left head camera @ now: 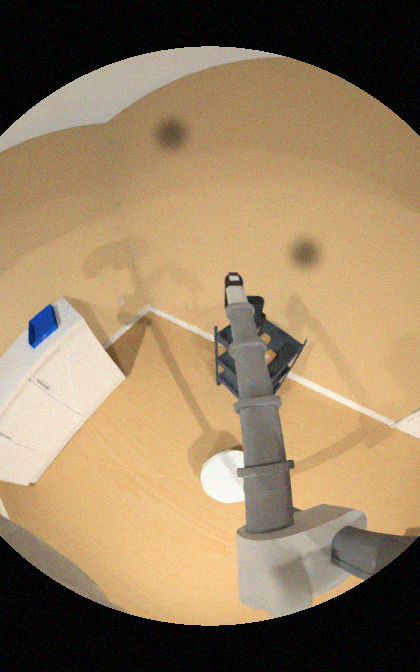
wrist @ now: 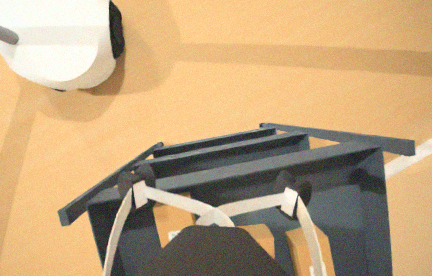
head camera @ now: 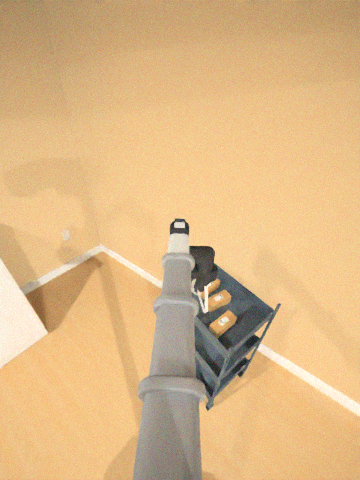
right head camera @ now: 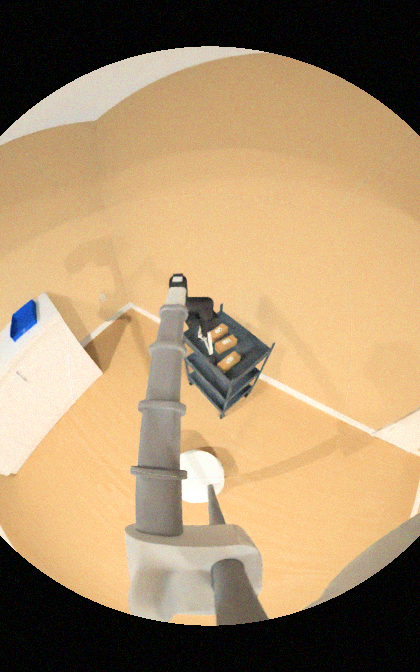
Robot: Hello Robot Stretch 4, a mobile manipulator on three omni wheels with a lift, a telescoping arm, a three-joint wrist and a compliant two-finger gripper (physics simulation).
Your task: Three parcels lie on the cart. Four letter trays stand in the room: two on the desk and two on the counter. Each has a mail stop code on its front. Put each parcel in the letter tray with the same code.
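Places are measured from the robot's base along level axes (x ahead, y left, z up), in millimetres.
Pixels of known places: gripper, fingertip midpoint: (wrist: 214,182).
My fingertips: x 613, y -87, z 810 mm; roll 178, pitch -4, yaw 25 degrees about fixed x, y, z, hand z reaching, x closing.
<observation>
For each thing: its top centre in the pictures, then the offset to it from my fingertips. "pt": a spot on its surface instead.
- middle parcel, middle of its top: (head camera: 218,297) dz -123, dx +154, dy -128 mm
- far parcel, surface spot: (wrist: 306,245) pt dz -123, dx +195, dy -48 mm
Three brown parcels lie side by side on the top shelf of the dark blue-grey cart (head camera: 244,287) (left head camera: 287,346) (wrist: 330,210): the near parcel (head camera: 223,323) (right head camera: 229,361) (wrist: 174,212), the middle parcel (head camera: 219,300) (right head camera: 226,343) and the far parcel (right head camera: 219,331) (wrist: 306,245). Their white labels are too small or hidden to read. My gripper (wrist: 214,182) is open and empty, pointing down above the cart, its fingertips over the shelf's edge strip in the wrist view. A blue letter tray (left head camera: 43,326) (right head camera: 23,320) stands on the white counter; its code is unreadable. The other trays do not show.
The white counter (head camera: 17,320) (left head camera: 60,395) (right head camera: 45,380) with doors stands at the left. My round white base (left head camera: 222,476) (right head camera: 202,475) (wrist: 60,45) is on the floor before the cart. My long grey arm (head camera: 172,350) hides part of the cart. Walls meet behind the cart.
</observation>
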